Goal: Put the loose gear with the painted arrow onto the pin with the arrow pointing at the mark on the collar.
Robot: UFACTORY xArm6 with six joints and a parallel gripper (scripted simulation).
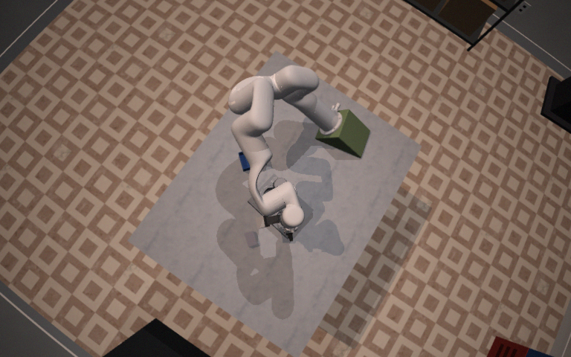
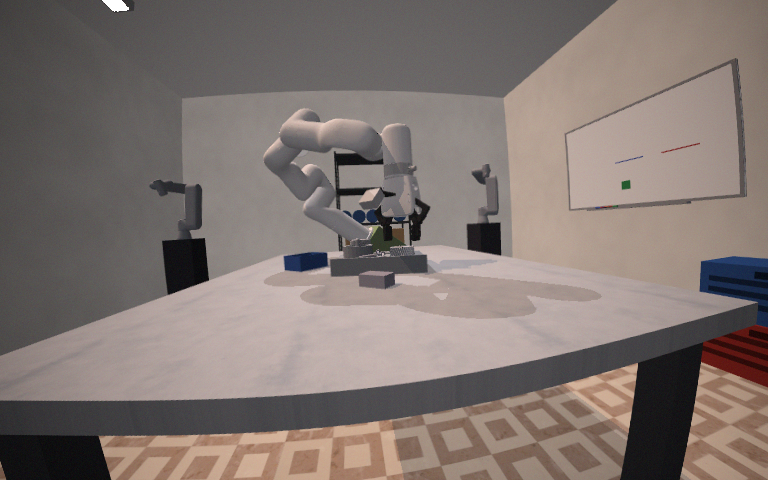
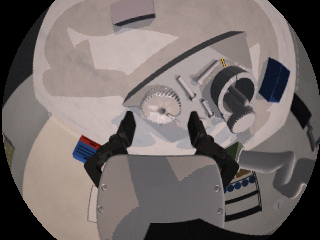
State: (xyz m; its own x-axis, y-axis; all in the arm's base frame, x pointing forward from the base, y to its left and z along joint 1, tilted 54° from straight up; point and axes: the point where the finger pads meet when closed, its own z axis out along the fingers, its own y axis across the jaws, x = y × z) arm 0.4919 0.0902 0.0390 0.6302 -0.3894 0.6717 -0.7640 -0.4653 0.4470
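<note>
Right now the toothed gear is 4 cm below my hand. Also, from my hand: blue box 18 cm behind, 26 cm to the right, 8 cm below; small grey block 13 cm ahead, 10 cm to the right, 8 cm below.
</note>
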